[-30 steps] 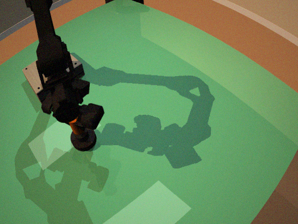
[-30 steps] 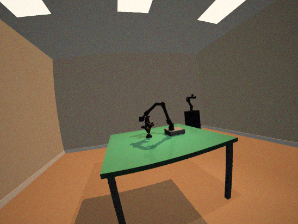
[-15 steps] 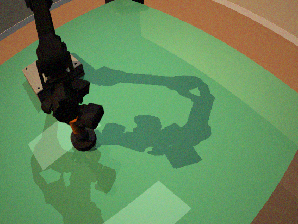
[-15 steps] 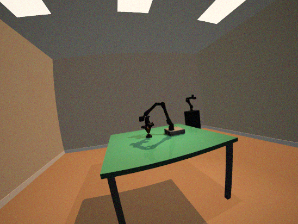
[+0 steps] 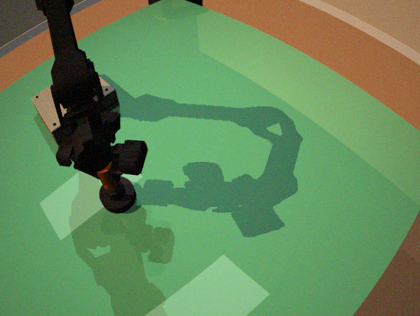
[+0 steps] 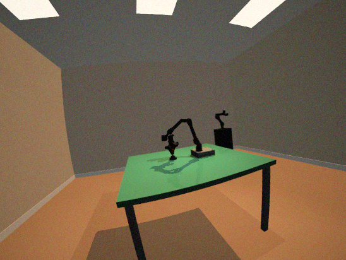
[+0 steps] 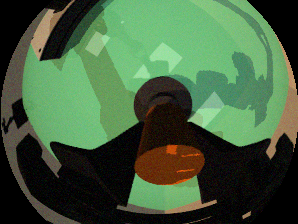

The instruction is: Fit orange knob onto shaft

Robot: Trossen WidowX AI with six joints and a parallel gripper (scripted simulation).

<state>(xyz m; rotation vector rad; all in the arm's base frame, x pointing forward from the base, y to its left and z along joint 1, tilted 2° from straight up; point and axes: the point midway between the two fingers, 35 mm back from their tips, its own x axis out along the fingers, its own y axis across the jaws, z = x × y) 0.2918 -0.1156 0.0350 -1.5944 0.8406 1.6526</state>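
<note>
The orange knob lies 30 mm above my gripper tip. The rest, counted from my gripper tip: pedestal (40 mm below).
</note>
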